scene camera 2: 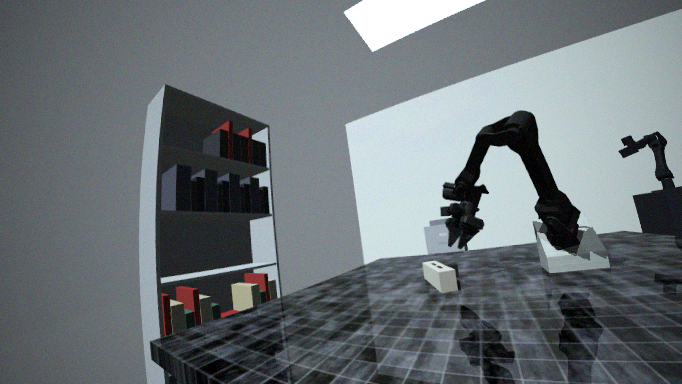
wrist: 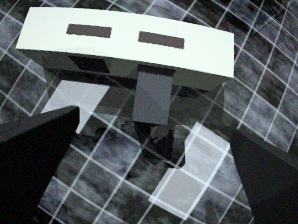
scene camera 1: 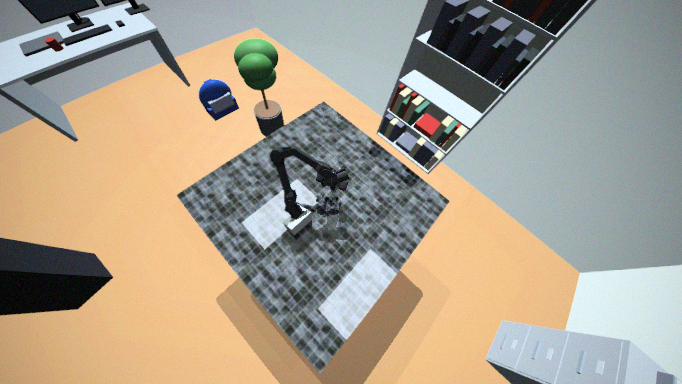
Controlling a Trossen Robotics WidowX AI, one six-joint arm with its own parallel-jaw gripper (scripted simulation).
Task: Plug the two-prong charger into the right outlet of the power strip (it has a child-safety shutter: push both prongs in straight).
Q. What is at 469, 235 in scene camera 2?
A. My gripper.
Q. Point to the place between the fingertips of my gripper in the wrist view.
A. At 158, 125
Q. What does my gripper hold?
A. Nothing.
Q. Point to a two-prong charger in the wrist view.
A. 151, 105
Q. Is my gripper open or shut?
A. Open.
